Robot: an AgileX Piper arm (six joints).
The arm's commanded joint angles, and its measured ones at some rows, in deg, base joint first. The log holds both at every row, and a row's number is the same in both.
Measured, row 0:
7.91, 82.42, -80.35, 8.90, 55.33, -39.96
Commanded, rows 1 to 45:
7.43, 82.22, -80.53, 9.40, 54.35, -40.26
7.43, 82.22, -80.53, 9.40, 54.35, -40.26
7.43, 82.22, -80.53, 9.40, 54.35, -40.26
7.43, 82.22, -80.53, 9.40, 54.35, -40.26
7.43, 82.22, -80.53, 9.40, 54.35, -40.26
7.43, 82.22, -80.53, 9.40, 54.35, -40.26
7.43, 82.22, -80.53, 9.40, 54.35, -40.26
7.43, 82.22, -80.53, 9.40, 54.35, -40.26
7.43, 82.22, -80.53, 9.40, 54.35, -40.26
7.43, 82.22, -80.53, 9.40, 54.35, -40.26
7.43, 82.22, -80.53, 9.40, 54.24, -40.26
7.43, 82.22, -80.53, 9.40, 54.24, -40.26
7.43, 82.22, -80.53, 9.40, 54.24, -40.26
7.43, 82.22, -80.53, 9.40, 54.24, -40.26
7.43, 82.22, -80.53, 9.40, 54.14, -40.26
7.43, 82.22, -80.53, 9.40, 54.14, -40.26
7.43, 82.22, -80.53, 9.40, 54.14, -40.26
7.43, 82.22, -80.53, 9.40, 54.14, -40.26
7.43, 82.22, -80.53, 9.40, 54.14, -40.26
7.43, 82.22, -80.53, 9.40, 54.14, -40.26
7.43, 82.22, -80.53, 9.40, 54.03, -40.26
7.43, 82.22, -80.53, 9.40, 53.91, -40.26
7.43, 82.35, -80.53, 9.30, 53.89, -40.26
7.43, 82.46, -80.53, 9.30, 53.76, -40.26
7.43, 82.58, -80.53, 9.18, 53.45, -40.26
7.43, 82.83, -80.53, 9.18, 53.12, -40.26
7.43, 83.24, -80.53, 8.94, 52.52, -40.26
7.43, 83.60, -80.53, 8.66, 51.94, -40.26
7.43, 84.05, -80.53, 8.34, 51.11, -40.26
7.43, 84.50, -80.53, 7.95, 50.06, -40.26
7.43, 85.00, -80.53, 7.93, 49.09, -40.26
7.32, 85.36, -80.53, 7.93, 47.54, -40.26
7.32, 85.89, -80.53, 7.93, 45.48, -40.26
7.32, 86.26, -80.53, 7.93, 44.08, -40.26
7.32, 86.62, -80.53, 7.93, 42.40, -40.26
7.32, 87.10, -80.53, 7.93, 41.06, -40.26
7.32, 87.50, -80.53, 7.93, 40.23, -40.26
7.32, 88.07, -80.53, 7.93, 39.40, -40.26
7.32, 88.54, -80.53, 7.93, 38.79, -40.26
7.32, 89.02, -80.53, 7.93, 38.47, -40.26
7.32, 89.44, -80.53, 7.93, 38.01, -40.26
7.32, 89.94, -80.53, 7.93, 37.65, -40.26
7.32, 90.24, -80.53, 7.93, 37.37, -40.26
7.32, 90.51, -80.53, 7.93, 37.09, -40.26
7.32, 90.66, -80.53, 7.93, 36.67, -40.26
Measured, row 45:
7.91, 89.97, -80.35, 8.55, 41.85, -40.05
